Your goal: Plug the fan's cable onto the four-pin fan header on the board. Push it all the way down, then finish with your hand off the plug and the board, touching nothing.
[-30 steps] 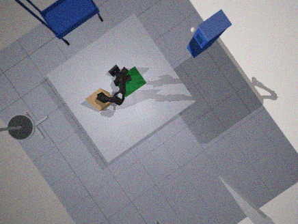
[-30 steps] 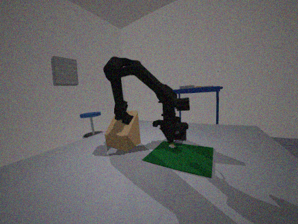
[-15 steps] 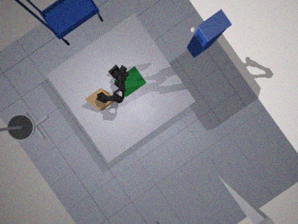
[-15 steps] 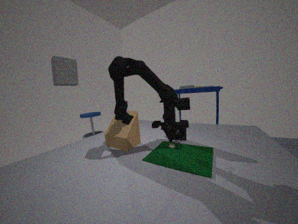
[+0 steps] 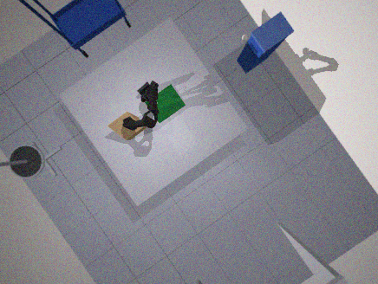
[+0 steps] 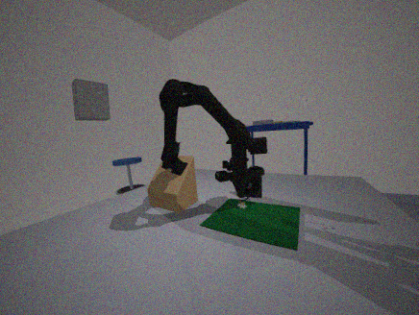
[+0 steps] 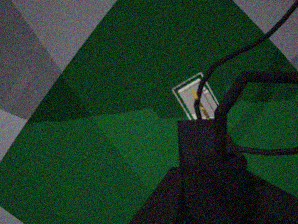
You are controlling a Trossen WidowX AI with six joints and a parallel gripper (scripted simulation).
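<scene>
My gripper tip is 1 cm past the fan header, 2 cm to the right of it and 6 cm above it. The rest, counted from my gripper tip: green board 7 cm ahead, 4 cm to the right, 8 cm below; black fan plug 1 cm above.
</scene>
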